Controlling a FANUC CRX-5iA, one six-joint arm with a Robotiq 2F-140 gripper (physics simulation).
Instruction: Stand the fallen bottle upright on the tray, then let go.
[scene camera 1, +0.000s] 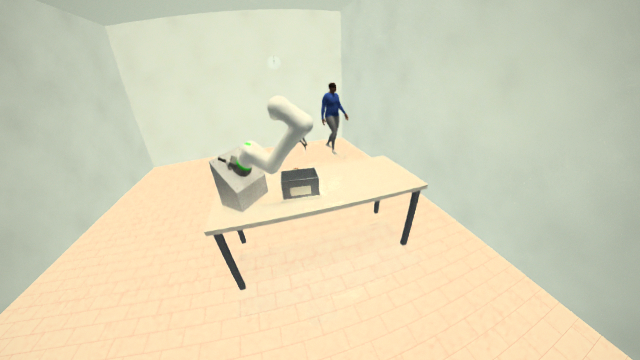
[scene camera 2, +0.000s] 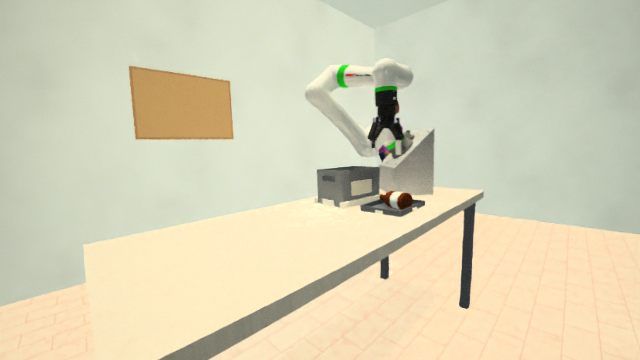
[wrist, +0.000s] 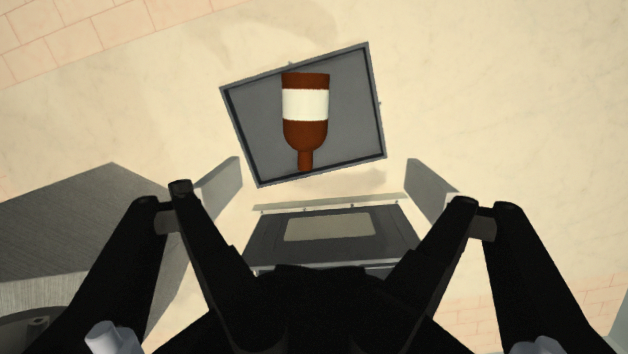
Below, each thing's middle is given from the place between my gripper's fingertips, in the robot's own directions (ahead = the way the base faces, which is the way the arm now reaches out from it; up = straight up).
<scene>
The brown bottle (wrist: 305, 96) lies 20 cm below my hand, 2 cm to the left of it and 2 cm behind it.
</scene>
